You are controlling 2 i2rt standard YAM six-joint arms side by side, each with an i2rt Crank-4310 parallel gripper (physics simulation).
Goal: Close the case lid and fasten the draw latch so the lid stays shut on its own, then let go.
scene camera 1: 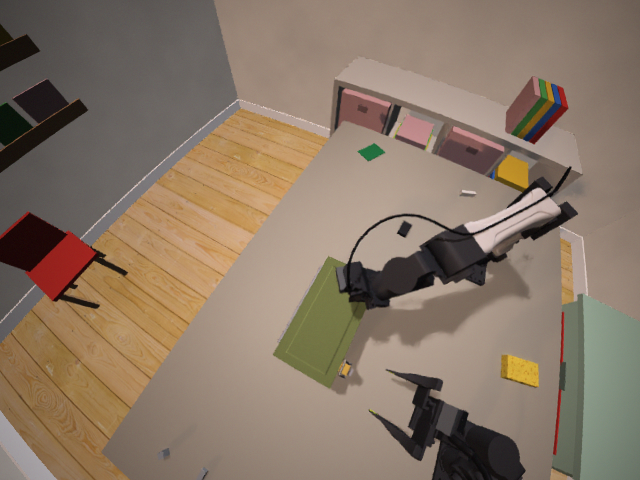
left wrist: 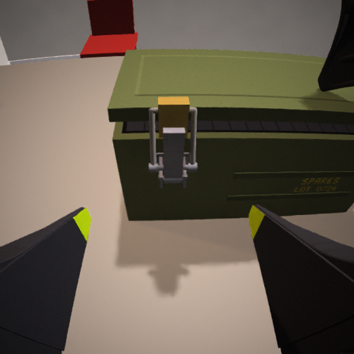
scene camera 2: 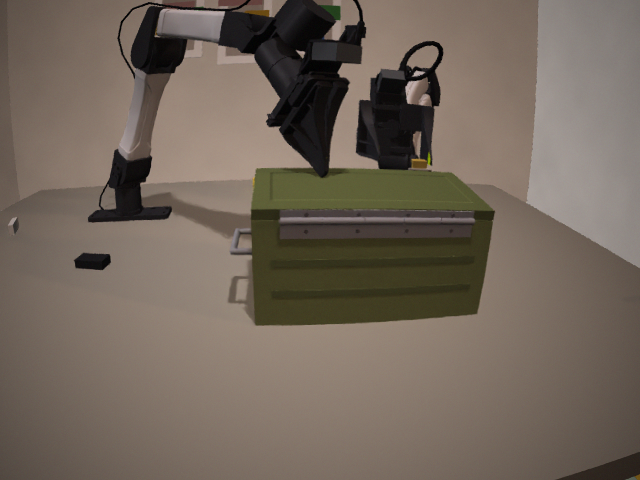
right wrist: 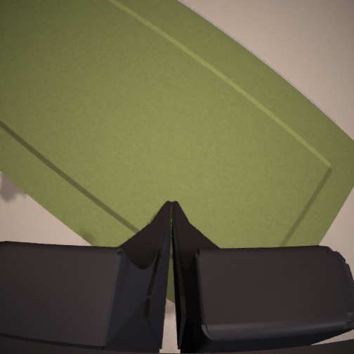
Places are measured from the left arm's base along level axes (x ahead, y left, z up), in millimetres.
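Pixels of known places: left gripper, fingertip midpoint: (scene camera 1: 378, 389) (scene camera 2: 405, 159); right gripper, fingertip midpoint: (scene camera 1: 349, 300) (scene camera 2: 325, 175); left arm's base, link origin: (scene camera 1: 449, 459); right arm's base, link origin: (scene camera 2: 129, 216).
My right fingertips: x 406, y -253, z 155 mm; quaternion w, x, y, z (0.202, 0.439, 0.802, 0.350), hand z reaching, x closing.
For each thing: its top centre in the pictures, then the offset to it from my right fingertips. "*": a spot on its surface instead. Level surfaces: height alone.
- olive case, surface spot: (scene camera 2: 372, 273) * 91 mm down, 103 mm ahead, 37 mm left
- orange catch, surface spot: (scene camera 1: 345, 368) * 15 mm up, 43 mm back, 145 mm left
- yellow sponge, top centre: (scene camera 1: 523, 370) 126 mm down, 568 mm back, 34 mm right
- black block, top centre: (scene camera 2: 92, 257) (scene camera 1: 405, 228) 140 mm down, 108 mm back, 366 mm right
- table, surface height: 155 mm down
- grey side handle, top centre: (scene camera 2: 235, 237) 73 mm down, 18 mm ahead, 114 mm right
- green sheet, top centre: (scene camera 1: 371, 151) 153 mm down, 122 mm ahead, 713 mm right
The olive case (scene camera 2: 372, 273) (left wrist: 210, 160) stands on the table. Its lid (scene camera 1: 320, 330) (scene camera 2: 361, 188) (left wrist: 200, 77) (right wrist: 165, 125) is nearly down; a narrow dark gap shows at the front in the left wrist view. The orange catch (scene camera 1: 345, 368) (left wrist: 173, 106) sits at the lid's front edge. The wire bail (left wrist: 152, 137) reaches up to it, its top bar hidden behind. The grey lever (left wrist: 174, 150) stands out below. My left gripper (scene camera 1: 379, 391) (left wrist: 169, 210) is open and empty before the latch. My right gripper (scene camera 2: 323, 173) (right wrist: 171, 205) is shut, tips at the lid's top.
A yellow sponge (scene camera 1: 519, 370) and a black block (scene camera 1: 404, 228) (scene camera 2: 92, 260) lie on the table (scene camera 1: 248, 392). A grey side handle (scene camera 2: 236, 241) sticks out from the case. A green sheet (scene camera 1: 371, 151) and small grey pieces lie farther off.
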